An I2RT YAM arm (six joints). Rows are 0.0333 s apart.
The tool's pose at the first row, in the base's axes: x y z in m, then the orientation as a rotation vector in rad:
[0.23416 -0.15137 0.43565 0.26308 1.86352 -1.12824]
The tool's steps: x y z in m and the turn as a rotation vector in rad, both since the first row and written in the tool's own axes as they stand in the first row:
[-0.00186 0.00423 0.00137 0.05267 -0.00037 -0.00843]
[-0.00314 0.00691 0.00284 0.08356 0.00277 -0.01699]
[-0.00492 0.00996 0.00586 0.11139 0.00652 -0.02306]
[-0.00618 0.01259 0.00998 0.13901 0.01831 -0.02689]
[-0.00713 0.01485 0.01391 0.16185 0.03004 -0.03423]
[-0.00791 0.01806 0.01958 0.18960 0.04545 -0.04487]
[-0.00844 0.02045 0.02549 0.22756 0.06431 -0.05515]
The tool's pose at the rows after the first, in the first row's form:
[0.23846 -0.14961 0.43437 0.28515 1.83797 -1.18423]
[0.24160 -0.14895 0.43355 0.29686 1.82653 -1.21960]
[0.24615 -0.14917 0.43264 0.30947 1.81614 -1.25034]
[0.25082 -0.15063 0.43138 0.32900 1.81185 -1.27992]
[0.25499 -0.15222 0.43014 0.34266 1.81104 -1.30744]
[0.26064 -0.15471 0.42791 0.35849 1.81125 -1.34221]
[0.26582 -0.15790 0.42593 0.38275 1.80765 -1.38662]

